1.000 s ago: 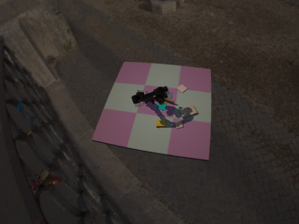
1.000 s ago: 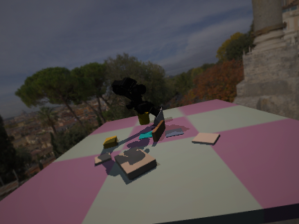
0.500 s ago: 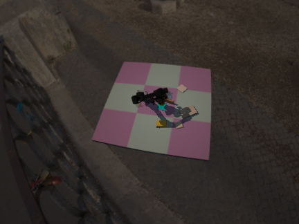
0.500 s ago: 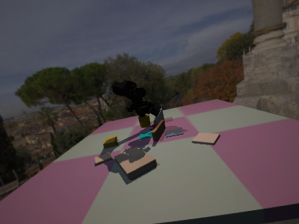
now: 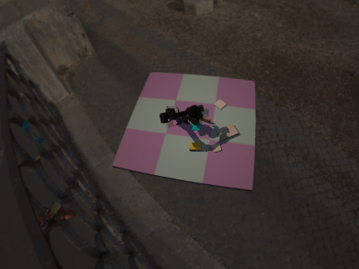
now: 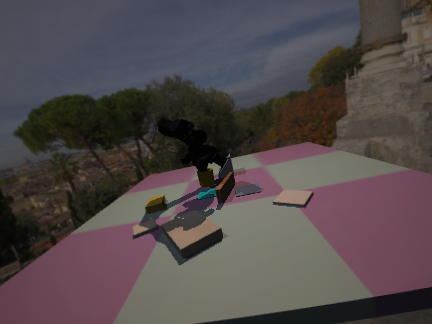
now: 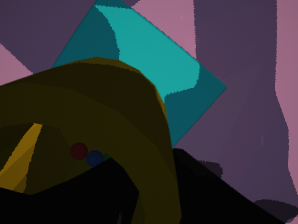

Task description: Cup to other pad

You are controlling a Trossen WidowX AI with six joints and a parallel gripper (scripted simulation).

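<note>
Now: gripper tip 2 cm short of the teal pad, 1 cm to the right of it and 8 cm above it. From my gripper tip the other things lie so: blue-grey pad 9 cm ahead, 17 cm to the left, 8 cm below; then brown plank 6 cm ahead, 9 cm to the left, 6 cm below; then yellow cup 2 cm ahead, 1 cm to the left.
</note>
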